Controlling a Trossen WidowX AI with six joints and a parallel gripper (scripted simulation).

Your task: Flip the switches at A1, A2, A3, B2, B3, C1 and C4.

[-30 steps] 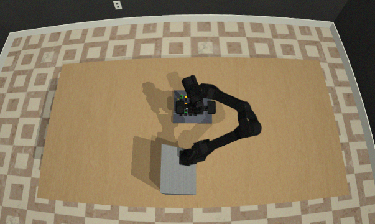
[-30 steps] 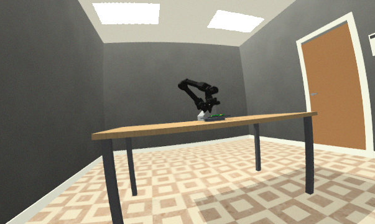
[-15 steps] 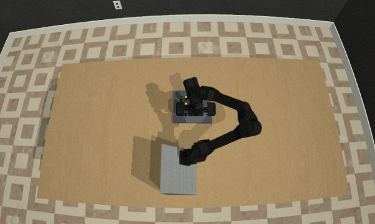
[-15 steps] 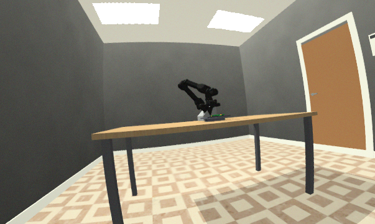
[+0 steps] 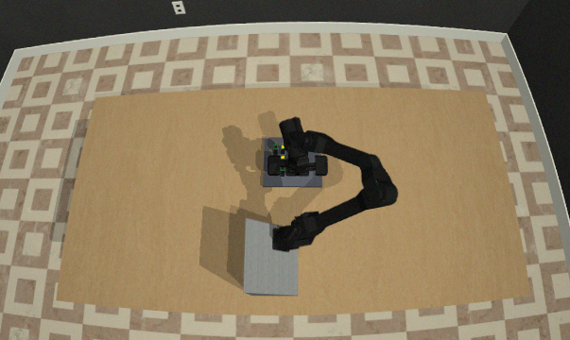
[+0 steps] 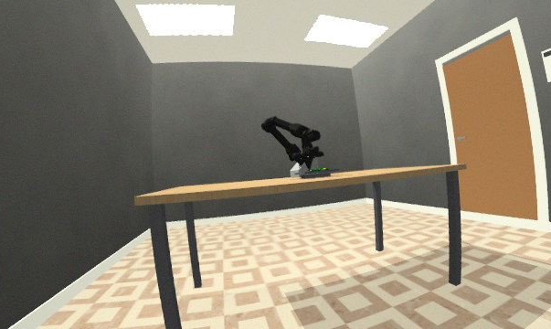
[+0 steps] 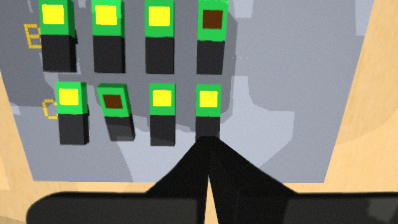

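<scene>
Right now the switch C4 is 40 mm below my hand and 20 mm ahead of it. From my hand the other things lie so: switch C3 (40 mm below, 20 mm to the left, 20 mm ahead); switch C2 (50 mm to the left, 40 mm below, 20 mm ahead); switch B4 (60 mm ahead, 40 mm below).
</scene>
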